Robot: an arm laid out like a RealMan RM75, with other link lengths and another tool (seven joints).
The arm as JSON. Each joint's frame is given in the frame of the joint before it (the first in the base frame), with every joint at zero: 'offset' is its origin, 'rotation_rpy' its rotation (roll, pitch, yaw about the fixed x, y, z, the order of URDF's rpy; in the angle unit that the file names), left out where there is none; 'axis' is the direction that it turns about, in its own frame. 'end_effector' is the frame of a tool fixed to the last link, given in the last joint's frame.
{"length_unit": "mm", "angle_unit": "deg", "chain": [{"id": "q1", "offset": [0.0, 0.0, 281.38], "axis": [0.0, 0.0, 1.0]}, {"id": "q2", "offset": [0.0, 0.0, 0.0], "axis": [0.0, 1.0, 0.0]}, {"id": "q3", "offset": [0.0, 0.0, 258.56], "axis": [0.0, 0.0, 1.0]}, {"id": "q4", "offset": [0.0, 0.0, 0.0], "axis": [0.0, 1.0, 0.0]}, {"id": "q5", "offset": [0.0, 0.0, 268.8], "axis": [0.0, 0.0, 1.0]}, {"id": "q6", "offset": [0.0, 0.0, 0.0], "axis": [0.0, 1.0, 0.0]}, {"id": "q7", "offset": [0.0, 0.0, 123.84], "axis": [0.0, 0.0, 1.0]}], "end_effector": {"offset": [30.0, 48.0, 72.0], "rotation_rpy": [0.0, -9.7, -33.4]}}
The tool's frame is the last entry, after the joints.
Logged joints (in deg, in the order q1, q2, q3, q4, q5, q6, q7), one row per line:
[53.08 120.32 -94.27 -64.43 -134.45 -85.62 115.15]
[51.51 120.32 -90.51 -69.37 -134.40 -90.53 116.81]
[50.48 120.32 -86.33 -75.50 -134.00 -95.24 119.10]
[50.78 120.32 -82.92 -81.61 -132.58 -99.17 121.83]
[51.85 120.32 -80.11 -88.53 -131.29 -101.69 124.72]
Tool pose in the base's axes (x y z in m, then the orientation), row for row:
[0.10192 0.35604 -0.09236 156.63 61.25 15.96]
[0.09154 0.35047 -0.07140 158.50 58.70 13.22]
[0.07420 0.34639 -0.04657 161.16 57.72 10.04]
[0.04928 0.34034 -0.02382 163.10 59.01 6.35]
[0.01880 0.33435 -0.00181 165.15 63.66 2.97]
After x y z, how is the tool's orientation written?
As a rotation vector, in degrees.
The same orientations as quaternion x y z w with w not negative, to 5 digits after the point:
[0.92284 0.36088 0.09403 0.09641]
[0.93101 0.34480 0.07765 0.09118]
[0.93723 0.33567 0.05839 0.07429]
[0.93823 0.33946 0.03653 0.05614]
[0.93263 0.35950 0.01677 0.02601]

